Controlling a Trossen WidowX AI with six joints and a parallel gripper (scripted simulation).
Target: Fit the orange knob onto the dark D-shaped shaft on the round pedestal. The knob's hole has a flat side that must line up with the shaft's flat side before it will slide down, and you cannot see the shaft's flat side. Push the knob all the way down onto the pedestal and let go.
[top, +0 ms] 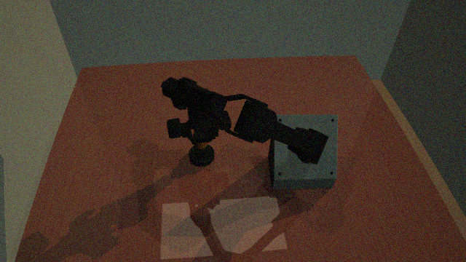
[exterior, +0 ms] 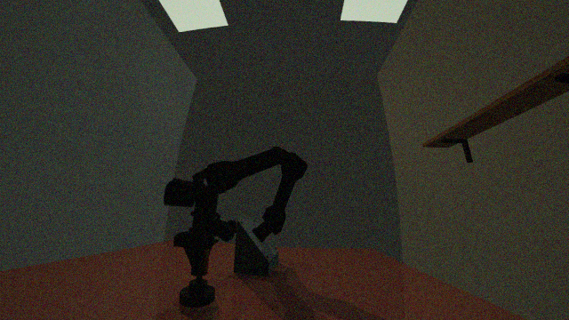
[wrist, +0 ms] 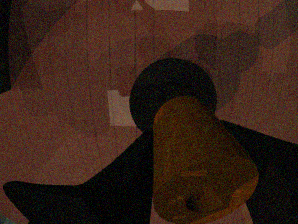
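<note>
Now: the orange knob 2 cm above my gripper tip. Also, from my gripper tip: pedestal: 4 cm below.
</note>
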